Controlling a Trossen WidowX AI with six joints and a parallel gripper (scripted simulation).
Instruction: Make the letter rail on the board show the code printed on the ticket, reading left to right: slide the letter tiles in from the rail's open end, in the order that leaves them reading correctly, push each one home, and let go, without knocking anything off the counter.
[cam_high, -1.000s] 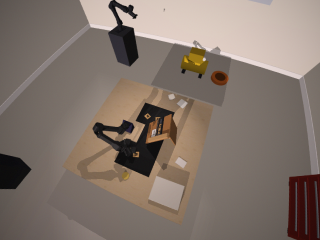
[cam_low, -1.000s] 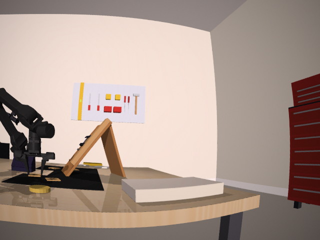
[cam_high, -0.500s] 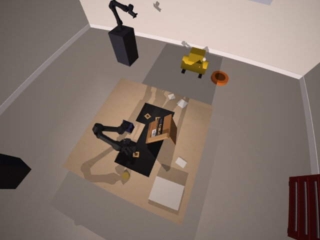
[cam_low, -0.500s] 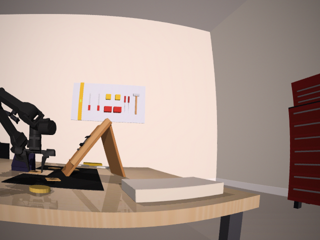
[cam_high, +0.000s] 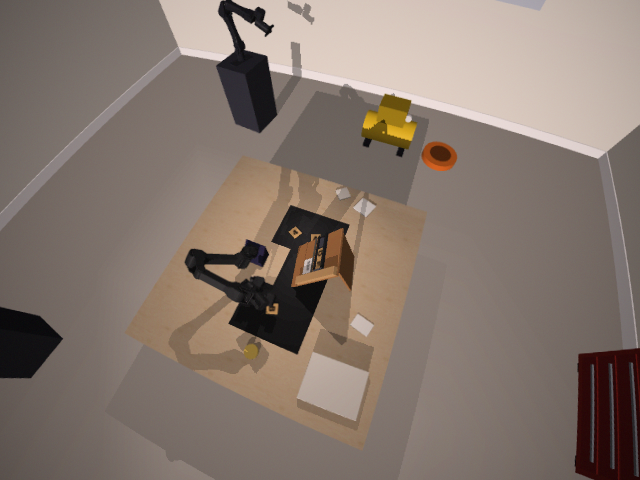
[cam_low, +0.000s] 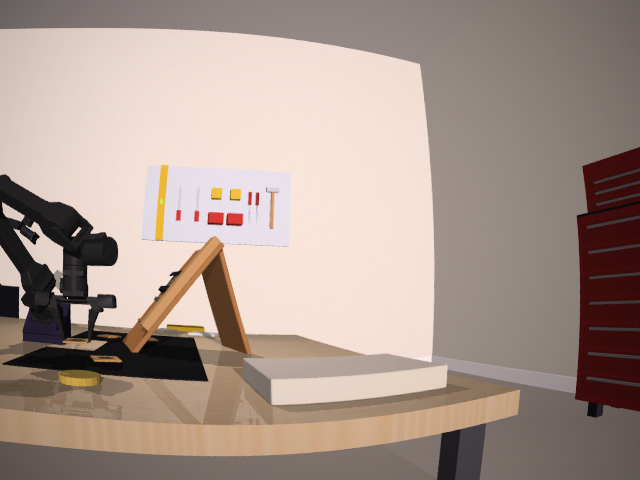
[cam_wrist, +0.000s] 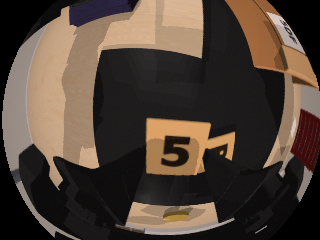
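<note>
Right now my gripper tip is 140 mm short of the white ticket, 260 mm to the right of it and 70 mm below it. Round my gripper tip: black mat (20 mm ahead, 220 mm to the left, 30 mm below); white slab (510 mm ahead, 170 mm to the right, 10 mm below).
</note>
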